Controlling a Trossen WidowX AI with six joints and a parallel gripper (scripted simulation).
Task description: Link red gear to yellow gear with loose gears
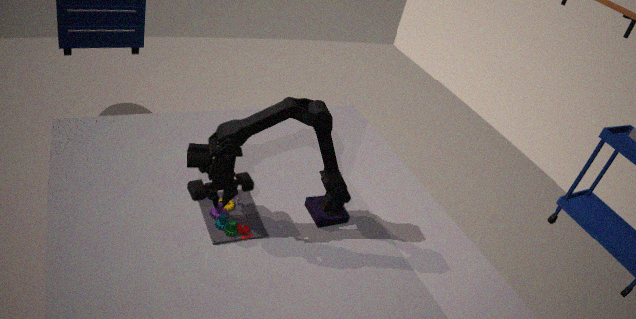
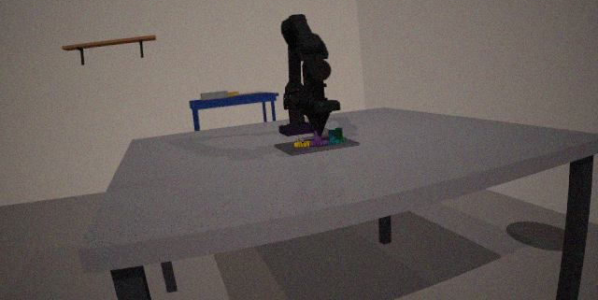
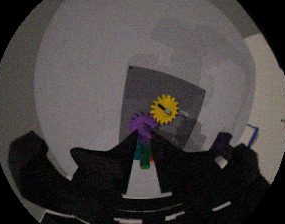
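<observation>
Now: gripper tip 10 mm above the purple gear. Round my gripper tip: yellow gear: 30 mm behind, 30 mm to the right, 20 mm below; then teal gear: 40 mm to the left, 20 mm below; then green gear: 20 mm behind, 80 mm to the left, 20 mm below.
</observation>
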